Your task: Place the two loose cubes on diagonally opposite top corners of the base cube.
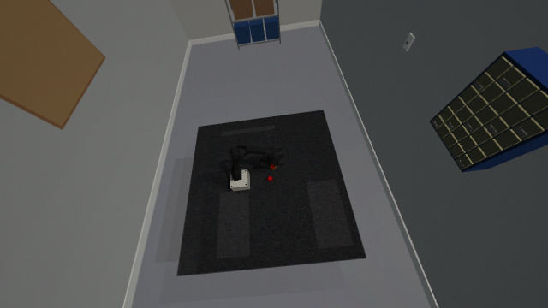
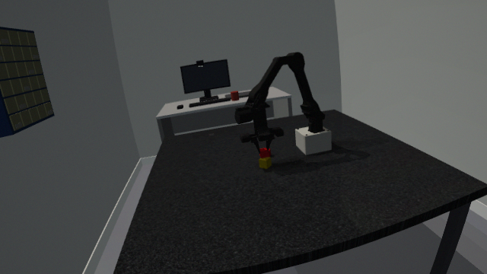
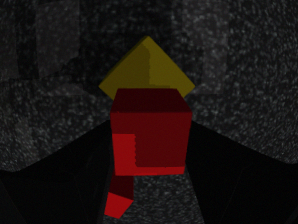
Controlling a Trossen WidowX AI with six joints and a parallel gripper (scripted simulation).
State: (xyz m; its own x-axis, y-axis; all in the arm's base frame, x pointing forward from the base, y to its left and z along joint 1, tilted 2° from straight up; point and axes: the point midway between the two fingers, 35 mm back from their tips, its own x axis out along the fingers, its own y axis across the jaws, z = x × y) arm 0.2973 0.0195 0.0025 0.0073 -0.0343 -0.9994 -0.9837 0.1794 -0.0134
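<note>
Now: gripper tip right at the red cube. From my gripper tip the other things lie so: yellow base cube: 40 mm below, 20 mm to the left.
</note>
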